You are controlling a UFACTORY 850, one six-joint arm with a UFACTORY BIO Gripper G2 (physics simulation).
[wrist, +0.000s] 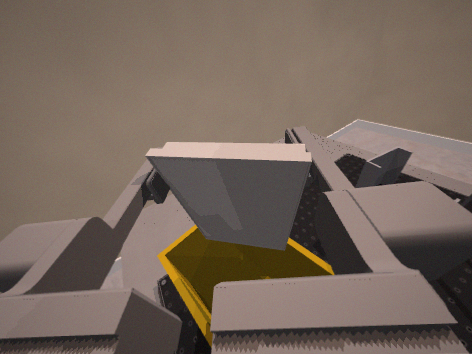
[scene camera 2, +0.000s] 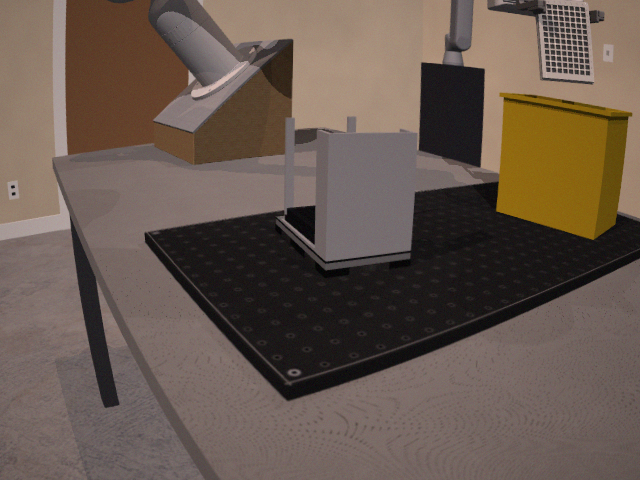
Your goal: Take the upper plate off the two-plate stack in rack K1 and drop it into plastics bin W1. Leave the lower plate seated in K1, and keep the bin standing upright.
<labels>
A yellow plastics bin W1 shows in the wrist view and in scene camera 2. One and the same spot on the yellow plastics bin W1: point(scene camera 2: 561, 165) is point(wrist: 263, 253).
</labels>
